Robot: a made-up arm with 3 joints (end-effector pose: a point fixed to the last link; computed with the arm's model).
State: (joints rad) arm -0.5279 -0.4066 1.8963
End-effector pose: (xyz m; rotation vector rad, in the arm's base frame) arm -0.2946 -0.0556 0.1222 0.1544 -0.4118 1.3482
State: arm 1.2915 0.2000 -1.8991
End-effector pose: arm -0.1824 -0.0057 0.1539 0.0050 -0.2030 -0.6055
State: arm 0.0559 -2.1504 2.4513
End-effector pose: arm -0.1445 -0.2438 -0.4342 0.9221 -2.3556 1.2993
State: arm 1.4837 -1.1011 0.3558
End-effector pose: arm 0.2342 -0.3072 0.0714 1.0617 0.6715 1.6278
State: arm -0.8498 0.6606 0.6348
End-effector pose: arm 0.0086 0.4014 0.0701 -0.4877 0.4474 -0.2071
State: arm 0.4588 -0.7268 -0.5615
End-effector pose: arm -0.1335 -0.1774 0.2006 0.6345 0.3551 -0.0981
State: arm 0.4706 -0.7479 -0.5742
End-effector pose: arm -0.1266 -0.1850 0.1984 0.6484 0.3733 -0.0987
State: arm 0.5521 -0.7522 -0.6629
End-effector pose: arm -0.1015 -0.1890 0.1992 0.6179 0.4296 -0.1055
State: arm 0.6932 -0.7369 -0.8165
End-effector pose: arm -0.0629 -0.1841 0.2016 0.5371 0.5052 -0.1177
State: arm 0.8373 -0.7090 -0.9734
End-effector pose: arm -0.0291 -0.1706 0.2031 0.4381 0.5581 -0.1303
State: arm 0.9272 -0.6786 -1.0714
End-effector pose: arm -0.0137 -0.1574 0.2042 0.3674 0.5712 -0.1386
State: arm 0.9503 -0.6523 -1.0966
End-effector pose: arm -0.0157 -0.1498 0.2060 0.3398 0.5575 -0.1411
